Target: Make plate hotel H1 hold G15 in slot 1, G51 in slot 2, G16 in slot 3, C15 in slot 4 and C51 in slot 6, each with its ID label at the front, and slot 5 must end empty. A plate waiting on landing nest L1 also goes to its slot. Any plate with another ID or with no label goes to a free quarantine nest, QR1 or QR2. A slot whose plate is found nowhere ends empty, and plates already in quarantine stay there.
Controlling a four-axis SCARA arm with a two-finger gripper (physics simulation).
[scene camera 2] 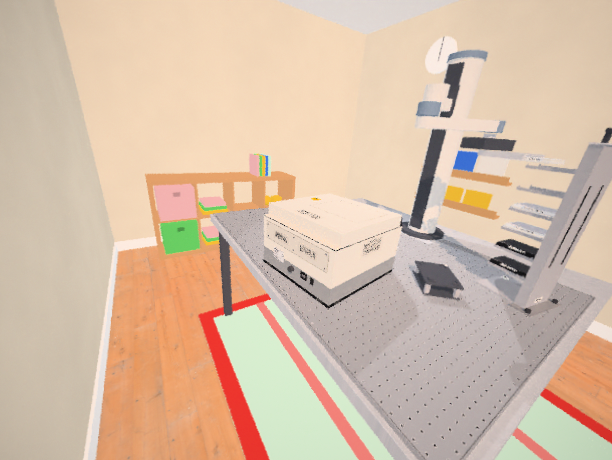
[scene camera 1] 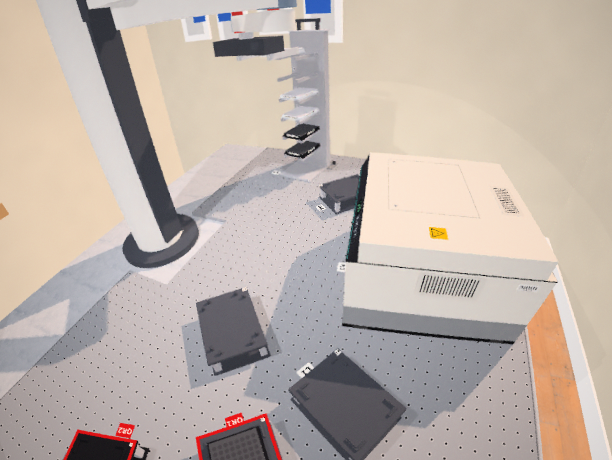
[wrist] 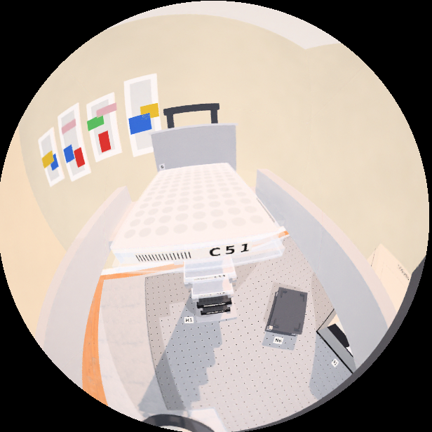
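Seen in the pictures: gripper, fingertip midpoint: [scene camera 2: 534, 157]; arm's base at its link origin: [scene camera 2: 420, 231] [scene camera 1: 161, 240].
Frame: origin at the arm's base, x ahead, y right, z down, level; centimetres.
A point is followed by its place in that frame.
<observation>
My gripper [wrist: 191, 186] is shut on the C51 plate [wrist: 200, 207] [scene camera 1: 292, 53] [scene camera 2: 542, 159], a pale plate with its label towards the wrist camera. It holds the plate level at the top of hotel H1 [scene camera 1: 316, 100] @[x 32.3, y -59.5, z -28.9 cm] [scene camera 2: 565, 225] @[x 36.1, y -61.8, z -31.2 cm] [wrist: 195, 145], slightly above the slot 6 shelf [scene camera 2: 560, 169] @[x 32.7, y -55.0, z -46.0 cm]. The slot 5 shelf [scene camera 1: 300, 76] @[x 26.0, y -60.6, z -37.4 cm] [scene camera 2: 545, 190] @[x 24.7, y -52.0, z -38.5 cm] is bare. Pale plates sit in slots 4 [scene camera 1: 299, 94] @[x 29.8, y -50.0, z -33.3 cm] and 3 [scene camera 1: 300, 114] @[x 29.7, y -49.9, z -26.2 cm], black plates in slots 2 [scene camera 1: 301, 131] @[x 28.9, y -51.7, z -19.1 cm] and 1 [scene camera 1: 302, 149] @[x 29.0, y -51.4, z -12.0 cm]. Their IDs are too small to read. Nest L1 [scene camera 1: 347, 405] @[x 69.6, y 29.1, z -6.3 cm] shows no plate. QR1 [scene camera 1: 272, 440] @[x 60.4, y 38.7, z -6.3 cm] holds a dark gridded plate; QR2 [scene camera 1: 106, 435] @[x 34.2, y 50.5, z -6.3 cm] is cut off, its contents unclear.
A large beige instrument [scene camera 1: 440, 215] @[x 78.0, y -1.8, z -25.7 cm] [scene camera 2: 330, 235] @[x 93.3, y -26.5, z -23.8 cm] stands on the perforated table right of the hotel in scene camera 1. Nest N6 [scene camera 1: 345, 192] @[x 50.6, y -35.0, z -6.3 cm] [scene camera 2: 439, 277] @[x 52.7, y -40.9, z -6.3 cm] [wrist: 287, 312] lies between them. Another dark nest [scene camera 1: 232, 327] @[x 43.2, y 22.1, z -6.3 cm] lies near the arm's column [scene camera 1: 145, 150] @[x 7.7, y -0.4, z -31.9 cm] [scene camera 2: 435, 180] @[x 6.1, y -4.3, z -32.1 cm].
</observation>
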